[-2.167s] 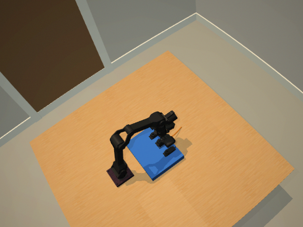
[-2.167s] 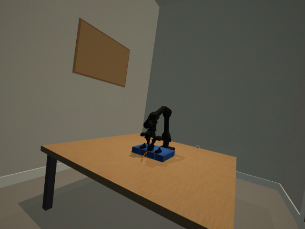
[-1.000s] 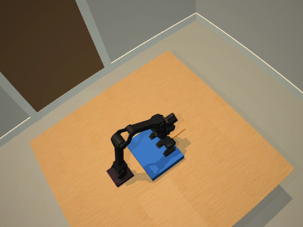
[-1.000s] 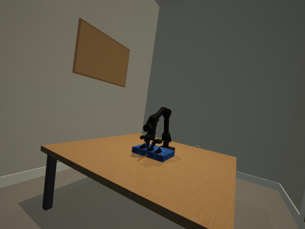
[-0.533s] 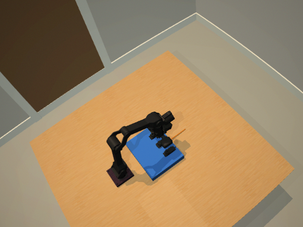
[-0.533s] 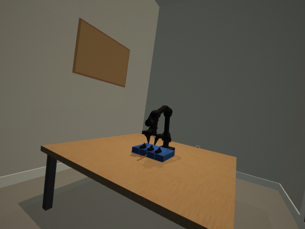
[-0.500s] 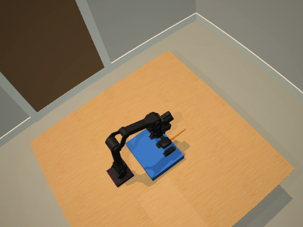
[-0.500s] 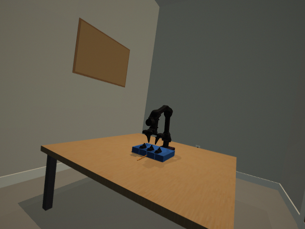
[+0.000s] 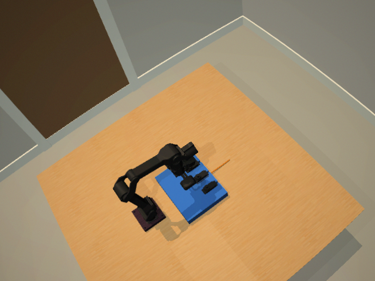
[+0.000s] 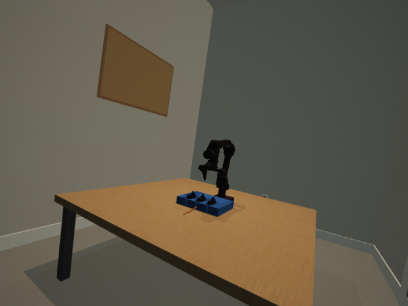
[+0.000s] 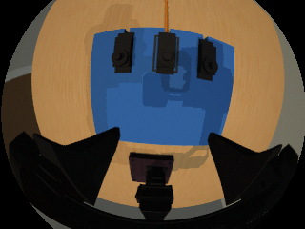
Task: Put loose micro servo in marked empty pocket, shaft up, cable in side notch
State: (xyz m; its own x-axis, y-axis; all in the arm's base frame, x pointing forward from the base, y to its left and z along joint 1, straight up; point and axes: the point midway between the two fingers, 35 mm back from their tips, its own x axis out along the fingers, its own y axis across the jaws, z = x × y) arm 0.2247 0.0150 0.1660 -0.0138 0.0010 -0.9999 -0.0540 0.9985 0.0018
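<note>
The deck is 130 mm below my gripper tip and 10 mm behind it.
</note>
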